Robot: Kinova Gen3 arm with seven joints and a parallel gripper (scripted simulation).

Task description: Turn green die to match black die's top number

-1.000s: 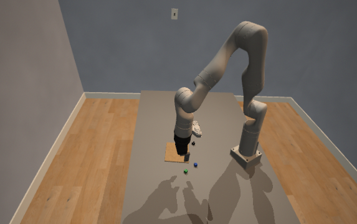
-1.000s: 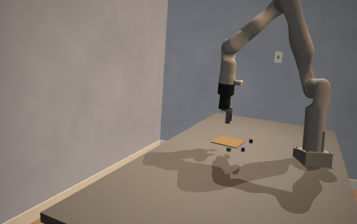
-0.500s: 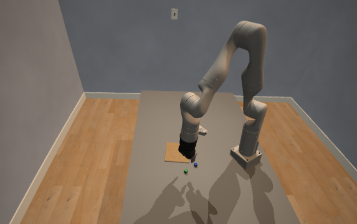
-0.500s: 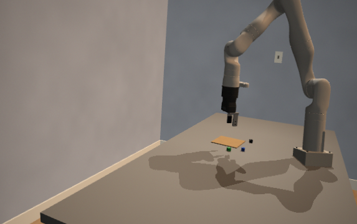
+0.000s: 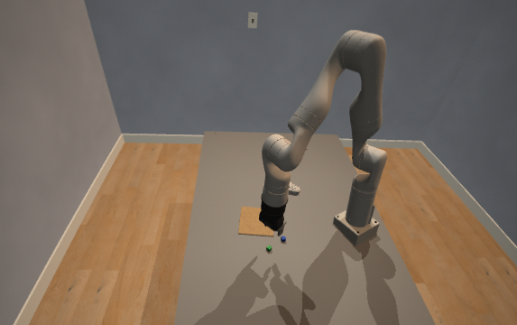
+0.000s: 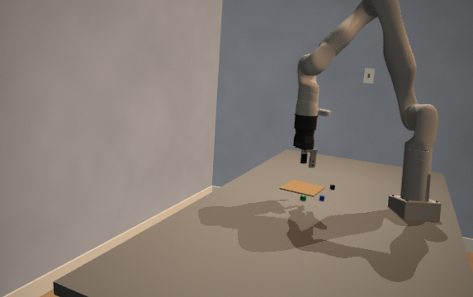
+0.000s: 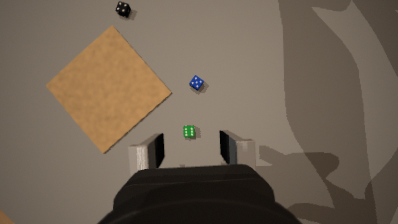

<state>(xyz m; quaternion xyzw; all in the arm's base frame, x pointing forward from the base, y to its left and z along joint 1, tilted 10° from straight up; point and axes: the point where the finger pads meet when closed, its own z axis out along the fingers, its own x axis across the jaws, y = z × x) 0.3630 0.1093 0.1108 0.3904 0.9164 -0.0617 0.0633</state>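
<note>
The green die is 14 cm below my hand. From my hand the other things lie so: blue die (14 cm below, 6 cm behind, 4 cm to the right); black die (20 cm to the right, 14 cm below, 7 cm behind); tan mat (15 cm below, 14 cm to the right, 4 cm ahead).
</note>
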